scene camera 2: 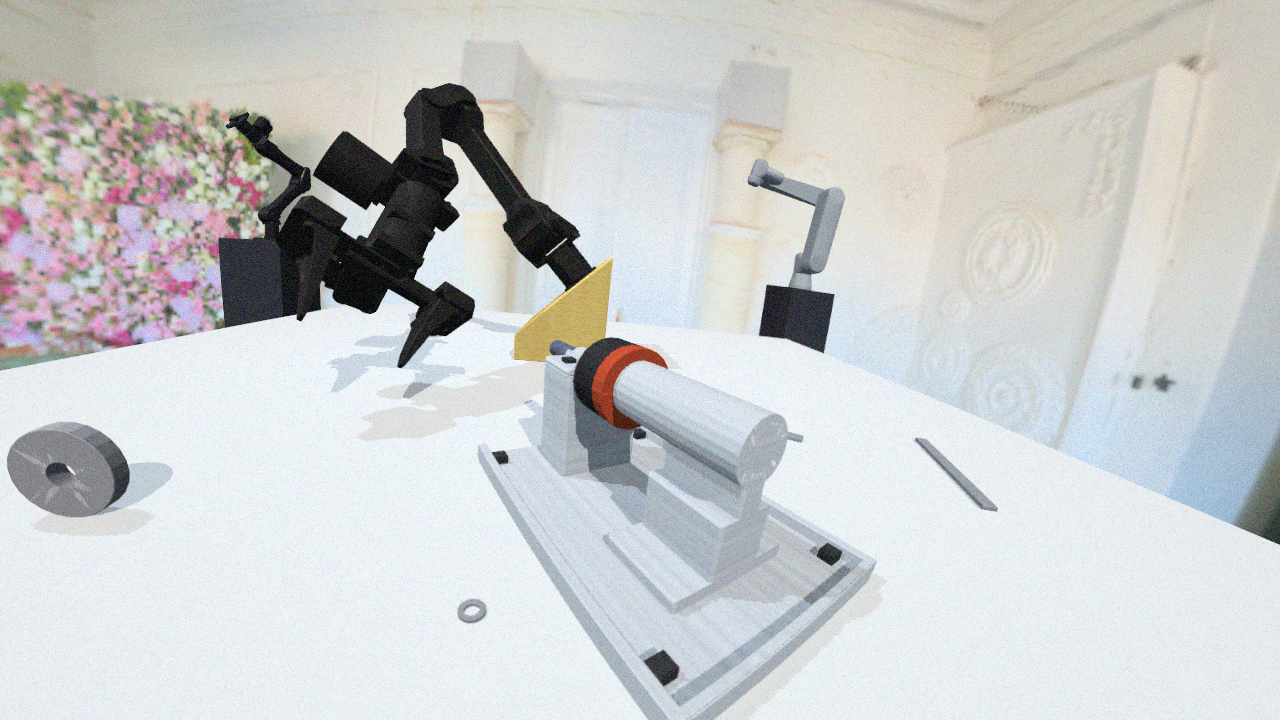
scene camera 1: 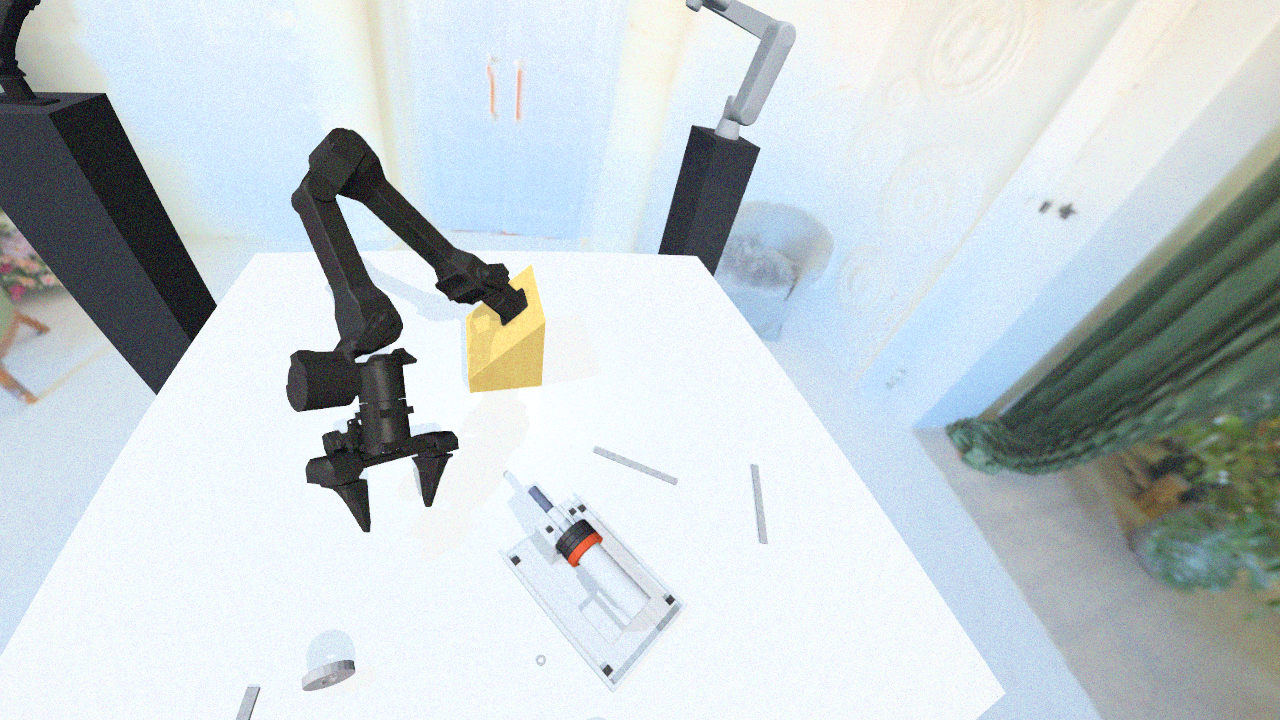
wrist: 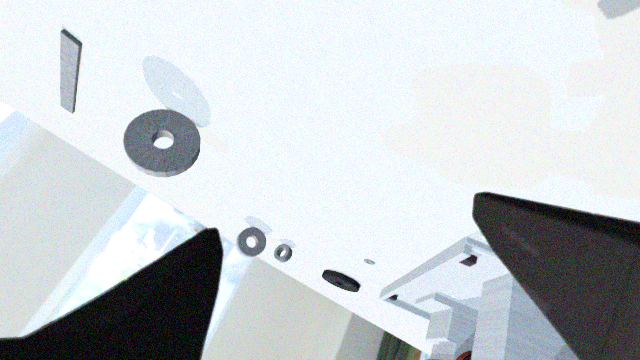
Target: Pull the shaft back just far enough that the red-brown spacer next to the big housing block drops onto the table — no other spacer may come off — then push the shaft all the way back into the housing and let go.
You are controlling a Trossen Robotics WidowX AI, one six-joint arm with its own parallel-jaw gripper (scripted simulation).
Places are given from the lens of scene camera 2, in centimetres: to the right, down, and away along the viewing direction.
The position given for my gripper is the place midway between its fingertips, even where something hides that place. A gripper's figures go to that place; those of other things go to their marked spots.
my gripper point(scene camera 2: 353, 344): -24, -1, 30
grey fixture point(scene camera 2: 694, 586): 2, 10, 17
